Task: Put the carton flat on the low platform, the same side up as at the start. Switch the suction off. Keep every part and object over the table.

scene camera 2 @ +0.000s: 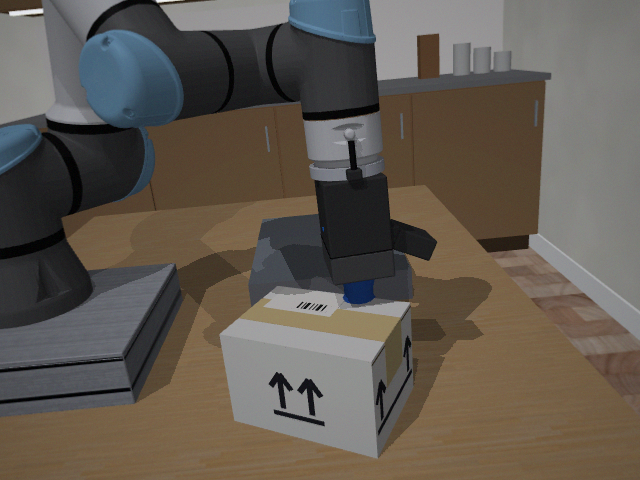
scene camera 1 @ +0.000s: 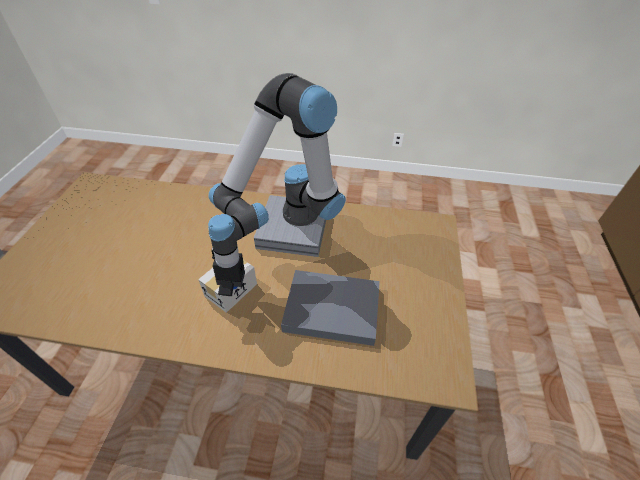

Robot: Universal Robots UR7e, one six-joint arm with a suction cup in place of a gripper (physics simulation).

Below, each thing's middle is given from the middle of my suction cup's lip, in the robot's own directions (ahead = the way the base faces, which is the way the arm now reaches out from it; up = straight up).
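With the white carton (scene camera 2: 305, 363) as my reference, my suction cup is 4 cm to the left of it, 5 cm past it and 6 cm above it. There is also the low grey platform (scene camera 2: 289, 253), which is 9 cm below my suction cup and 35 cm to the left of it.
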